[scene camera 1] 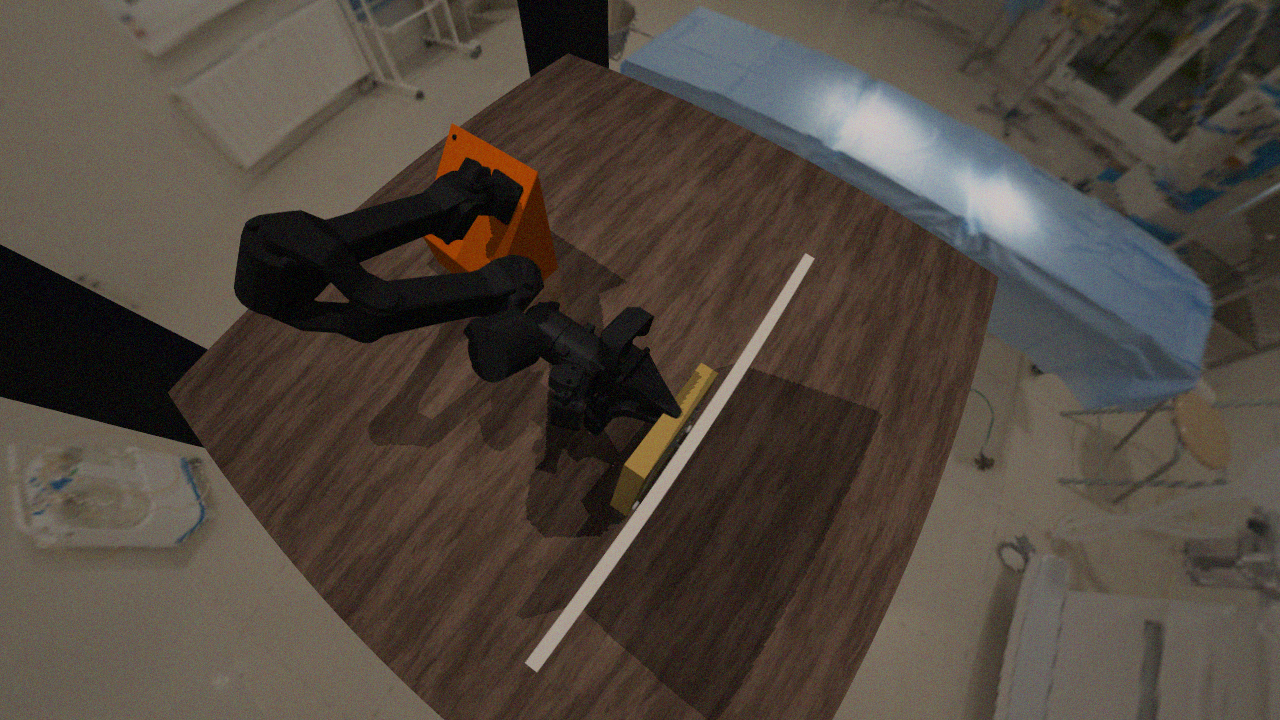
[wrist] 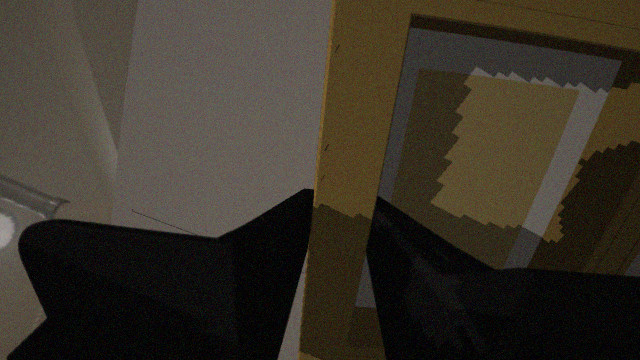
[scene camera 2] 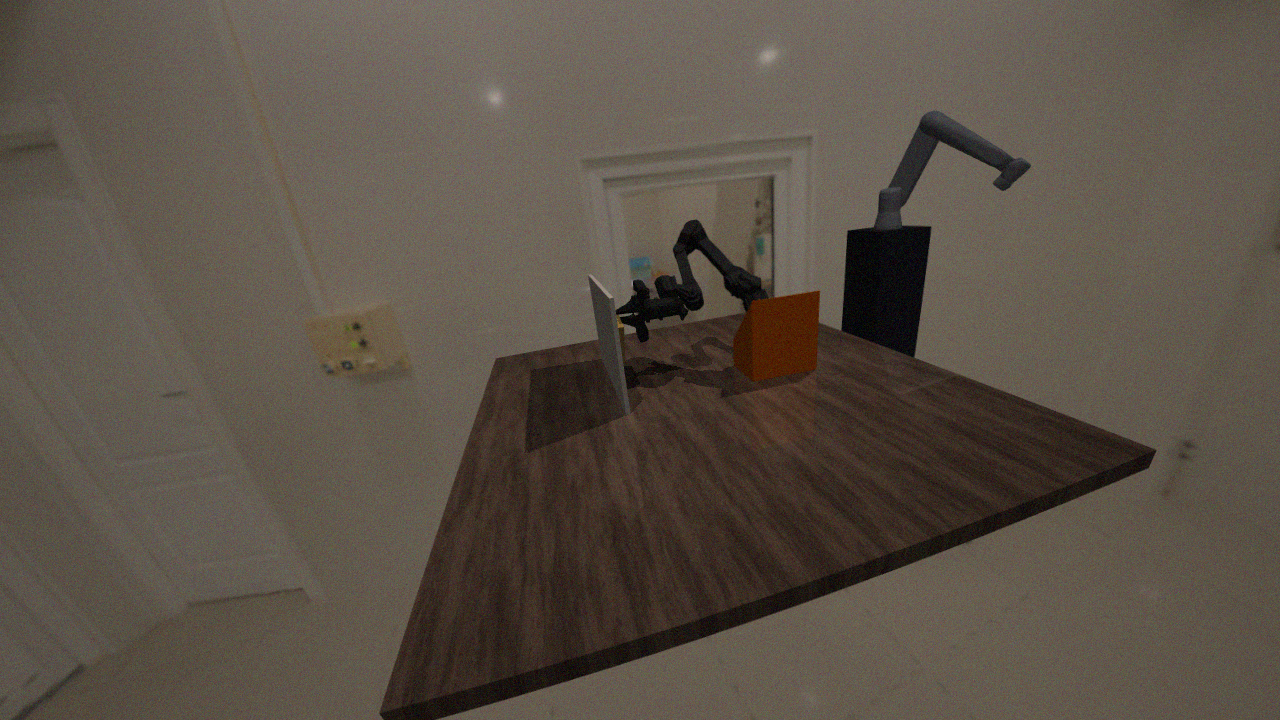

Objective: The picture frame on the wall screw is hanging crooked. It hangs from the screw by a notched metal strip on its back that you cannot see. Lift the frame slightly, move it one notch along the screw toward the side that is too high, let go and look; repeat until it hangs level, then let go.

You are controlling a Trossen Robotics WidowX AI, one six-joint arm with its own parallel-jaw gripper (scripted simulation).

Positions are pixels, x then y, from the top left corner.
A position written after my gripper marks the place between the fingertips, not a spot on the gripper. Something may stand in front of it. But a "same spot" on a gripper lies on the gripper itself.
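You'd find my gripper in scene camera 1 and in scene camera 2, and it's there in the wrist view (339,203) as well. On my gripper, (scene camera 1: 640,392) and (scene camera 2: 626,303) are the same spot.
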